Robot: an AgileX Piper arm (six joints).
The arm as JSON. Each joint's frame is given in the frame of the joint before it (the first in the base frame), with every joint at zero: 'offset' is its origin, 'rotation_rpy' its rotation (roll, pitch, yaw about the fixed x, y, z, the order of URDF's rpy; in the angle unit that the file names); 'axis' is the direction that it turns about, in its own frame. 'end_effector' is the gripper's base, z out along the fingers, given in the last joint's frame.
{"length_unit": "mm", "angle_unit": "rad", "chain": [
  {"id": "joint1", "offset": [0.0, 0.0, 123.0], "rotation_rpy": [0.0, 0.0, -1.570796], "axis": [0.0, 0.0, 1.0]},
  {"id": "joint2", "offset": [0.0, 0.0, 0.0], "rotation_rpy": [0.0, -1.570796, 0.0], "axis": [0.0, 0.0, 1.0]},
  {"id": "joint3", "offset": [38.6, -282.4, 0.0], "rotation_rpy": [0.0, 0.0, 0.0], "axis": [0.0, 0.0, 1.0]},
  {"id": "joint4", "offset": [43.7, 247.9, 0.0], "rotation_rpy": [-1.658, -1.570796, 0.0], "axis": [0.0, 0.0, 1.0]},
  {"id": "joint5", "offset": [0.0, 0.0, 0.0], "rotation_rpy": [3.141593, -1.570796, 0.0], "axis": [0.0, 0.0, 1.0]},
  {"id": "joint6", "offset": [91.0, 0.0, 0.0], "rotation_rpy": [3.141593, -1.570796, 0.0], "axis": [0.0, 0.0, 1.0]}
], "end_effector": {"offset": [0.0, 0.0, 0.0], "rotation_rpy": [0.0, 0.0, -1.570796]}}
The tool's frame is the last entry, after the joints.
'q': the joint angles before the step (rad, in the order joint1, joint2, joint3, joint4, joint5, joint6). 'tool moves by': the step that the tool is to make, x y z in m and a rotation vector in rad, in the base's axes. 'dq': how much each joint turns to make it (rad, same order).
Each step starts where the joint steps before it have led.
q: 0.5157, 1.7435, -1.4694, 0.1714, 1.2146, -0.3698
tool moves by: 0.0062, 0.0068, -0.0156, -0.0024, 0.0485, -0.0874
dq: 0.0062, 0.0469, -0.0031, 0.0083, -0.0157, 0.0916
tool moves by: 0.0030, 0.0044, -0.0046, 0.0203, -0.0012, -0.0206
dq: 0.0031, 0.0151, -0.0010, 0.0164, -0.0284, 0.0151
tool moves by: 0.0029, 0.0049, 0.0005, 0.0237, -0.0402, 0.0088
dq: 0.0074, 0.0038, -0.0042, 0.0046, -0.0450, -0.0115
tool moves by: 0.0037, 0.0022, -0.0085, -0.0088, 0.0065, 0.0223
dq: 0.0000, 0.0246, -0.0021, 0.0011, -0.0081, -0.0251
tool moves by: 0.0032, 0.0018, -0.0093, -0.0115, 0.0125, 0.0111
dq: 0.0002, 0.0249, -0.0001, -0.0010, -0.0061, -0.0122
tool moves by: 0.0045, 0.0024, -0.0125, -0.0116, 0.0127, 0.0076
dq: 0.0000, 0.0331, 0.0001, -0.0010, -0.0149, -0.0105
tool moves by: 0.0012, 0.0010, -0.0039, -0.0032, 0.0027, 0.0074
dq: 0.0007, 0.0103, 0.0000, 0.0001, -0.0050, -0.0079
